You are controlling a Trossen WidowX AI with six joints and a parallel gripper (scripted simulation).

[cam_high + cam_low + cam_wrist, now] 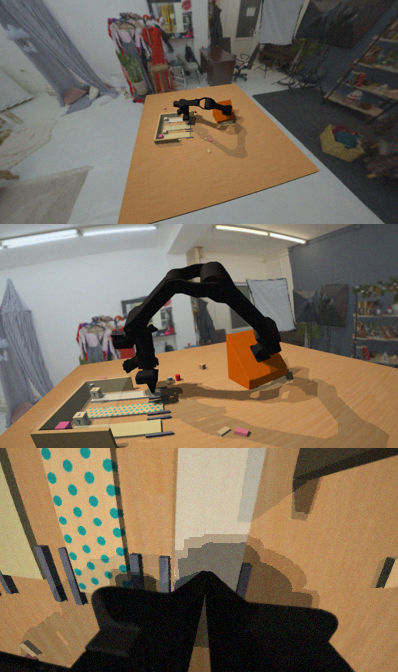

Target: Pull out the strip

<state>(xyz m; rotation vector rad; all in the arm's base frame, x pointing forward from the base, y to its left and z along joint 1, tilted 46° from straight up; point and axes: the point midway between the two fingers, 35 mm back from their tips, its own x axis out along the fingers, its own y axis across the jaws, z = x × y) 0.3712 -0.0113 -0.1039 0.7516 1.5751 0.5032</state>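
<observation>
Now: gripper tip 110 mm past the red cylinder, 80 mm to the left of it and 10 mm below it. Round my gripper tip: grey cylinder: 100 mm to the right, 80 mm behind.
</observation>
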